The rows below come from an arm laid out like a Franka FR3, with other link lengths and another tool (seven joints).
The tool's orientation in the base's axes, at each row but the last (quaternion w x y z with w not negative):
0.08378, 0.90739, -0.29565, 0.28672
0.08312, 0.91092, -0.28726, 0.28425
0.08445, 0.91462, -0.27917, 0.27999
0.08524, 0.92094, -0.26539, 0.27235
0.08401, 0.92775, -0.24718, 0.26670
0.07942, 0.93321, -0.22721, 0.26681
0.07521, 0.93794, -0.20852, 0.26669
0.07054, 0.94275, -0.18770, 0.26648
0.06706, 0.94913, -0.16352, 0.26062
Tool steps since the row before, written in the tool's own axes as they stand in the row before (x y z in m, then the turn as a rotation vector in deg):
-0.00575, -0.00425, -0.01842, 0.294, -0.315, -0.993
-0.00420, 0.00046, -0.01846, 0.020, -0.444, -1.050
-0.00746, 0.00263, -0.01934, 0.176, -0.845, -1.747
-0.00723, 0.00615, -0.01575, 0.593, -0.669, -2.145
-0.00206, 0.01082, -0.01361, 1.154, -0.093, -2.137
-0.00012, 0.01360, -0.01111, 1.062, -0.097, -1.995
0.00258, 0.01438, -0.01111, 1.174, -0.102, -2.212
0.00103, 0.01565, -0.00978, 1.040, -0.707, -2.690
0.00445, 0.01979, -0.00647, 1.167, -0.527, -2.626
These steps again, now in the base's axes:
-0.00999, 0.01218, 0.01193, -0.089, 0.431, 0.989
-0.01177, 0.00743, 0.01284, -0.227, 0.686, 0.882
-0.01559, 0.00729, 0.01185, -0.220, 1.163, 1.548
-0.01562, 0.00275, 0.00931, -0.199, 0.950, 2.112
-0.01313, -0.00458, 0.01064, -0.073, 0.218, 2.420
-0.01157, -0.00898, 0.00969, -0.075, 0.218, 2.250
-0.00942, -0.01107, 0.01121, -0.088, 0.238, 2.493
-0.00997, -0.01244, 0.00935, -0.185, 0.948, 2.808
-0.00629, -0.01840, 0.00866, -0.113, 0.731, 2.826

